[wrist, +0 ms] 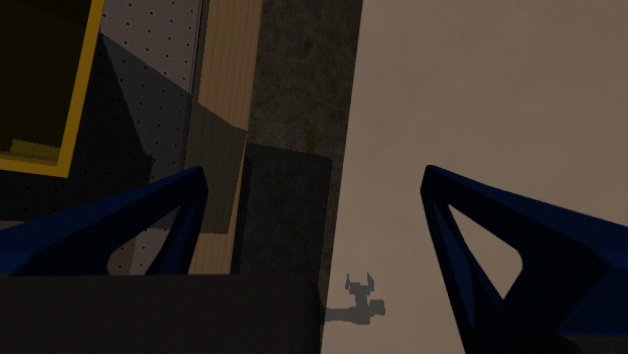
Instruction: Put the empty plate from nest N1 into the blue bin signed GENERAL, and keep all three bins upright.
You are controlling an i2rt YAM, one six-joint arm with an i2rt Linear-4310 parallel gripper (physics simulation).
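Places are measured from the arm's base along level axes (x ahead, y down, z left), in millimetres.
Pixels of known places: gripper, between the fingertips: (314, 178).
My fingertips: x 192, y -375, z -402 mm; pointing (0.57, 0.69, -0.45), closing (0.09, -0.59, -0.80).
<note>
Behind a point stands the place of what it marks.
My gripper (314, 178) {x 192, y -375, z -402 mm} is open, with its two blue fingers wide apart and no object between them. It hangs high over the gap beside the bench edge. A yellow-rimmed bin (80, 95) {x 238, y -176, z -315 mm} shows in part at the upper left, beyond the left finger, and its inside is dark. The plate, nest N1 and the blue bin signed GENERAL do not show in this view.
A perforated metal top (150, 20) {x 382, y 3, z -379 mm} with a wooden edge strip (230, 60) lies at the left. Dark floor (305, 75) runs beside it. A pale flat surface (480, 90) fills the right and bears the arm's shadow. A dark block covers the lower left.
</note>
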